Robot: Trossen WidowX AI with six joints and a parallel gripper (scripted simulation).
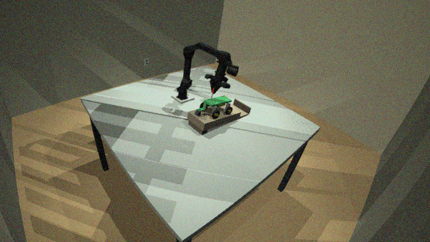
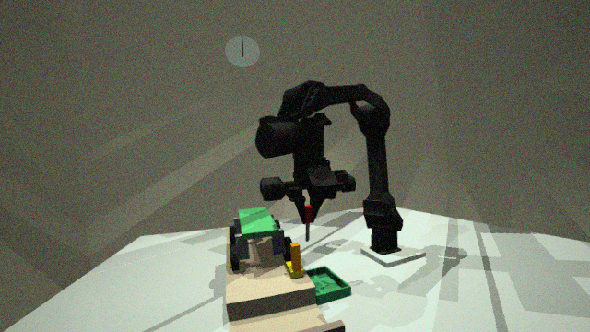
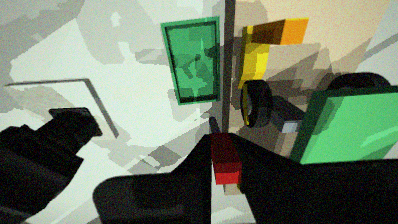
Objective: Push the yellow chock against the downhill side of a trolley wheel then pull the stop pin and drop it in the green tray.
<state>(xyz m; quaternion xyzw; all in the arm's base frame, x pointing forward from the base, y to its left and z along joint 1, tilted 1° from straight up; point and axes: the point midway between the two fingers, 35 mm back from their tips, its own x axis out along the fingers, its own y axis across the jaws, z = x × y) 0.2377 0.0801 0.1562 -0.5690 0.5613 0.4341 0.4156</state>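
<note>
The green tray is 150 mm below my gripper tip, 20 mm to the left of it and 10 mm behind it. Also, from my gripper tip: yellow chock 60 mm below, 50 mm to the left, 50 mm ahead; red-headed stop pin right at my gripper tip; trolley 100 mm ahead, 60 mm to the right, 30 mm below.
</note>
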